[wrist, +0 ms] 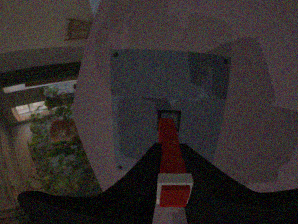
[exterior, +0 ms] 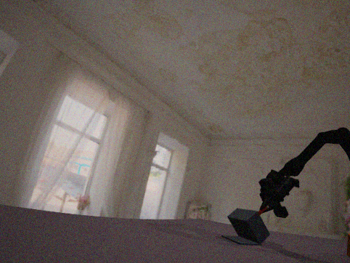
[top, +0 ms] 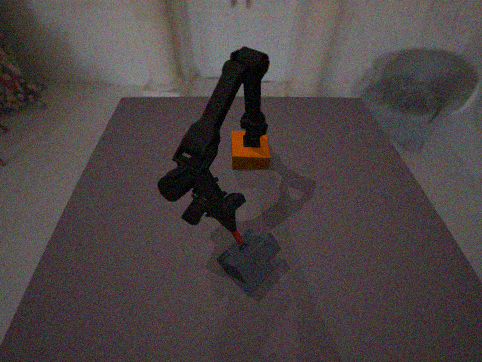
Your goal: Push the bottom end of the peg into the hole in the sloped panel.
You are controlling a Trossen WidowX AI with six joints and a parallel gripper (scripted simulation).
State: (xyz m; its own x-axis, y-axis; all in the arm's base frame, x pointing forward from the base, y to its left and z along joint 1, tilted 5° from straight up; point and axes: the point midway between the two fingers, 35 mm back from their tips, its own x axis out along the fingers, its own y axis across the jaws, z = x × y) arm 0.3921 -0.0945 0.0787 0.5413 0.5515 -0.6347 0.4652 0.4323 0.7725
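The peg lies 10 mm behind my gripper tip, 10 mm to the right of it and 10 mm above it. Also, from my gripper tip: panel (40 mm ahead, 40 mm to the left, 60 mm below).
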